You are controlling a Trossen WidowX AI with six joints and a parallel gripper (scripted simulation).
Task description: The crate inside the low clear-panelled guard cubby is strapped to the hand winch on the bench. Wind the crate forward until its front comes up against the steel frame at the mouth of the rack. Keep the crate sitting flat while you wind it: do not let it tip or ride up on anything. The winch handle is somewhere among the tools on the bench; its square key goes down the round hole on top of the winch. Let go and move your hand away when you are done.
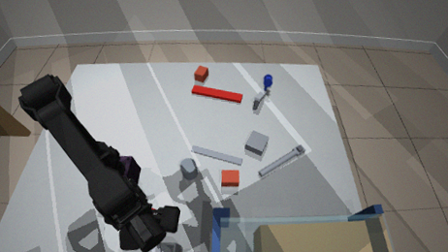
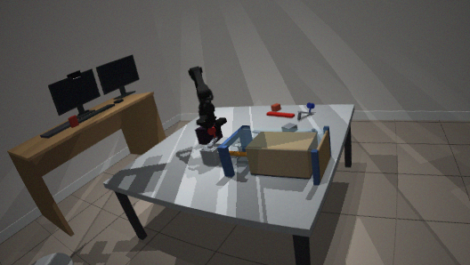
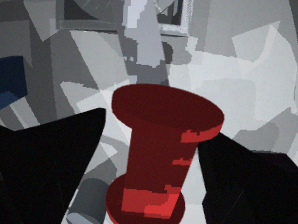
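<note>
Now: gripper tip 20 mm below the red knob. Also, from my gripper tip: red-knobbed handle 10 mm ahead, 30 mm to the right, 10 mm below; grey winch 10 mm ahead, 100 mm to the right, 80 mm below; blue steel frame 180 mm ahead, 110 mm to the right, 10 mm below.
</note>
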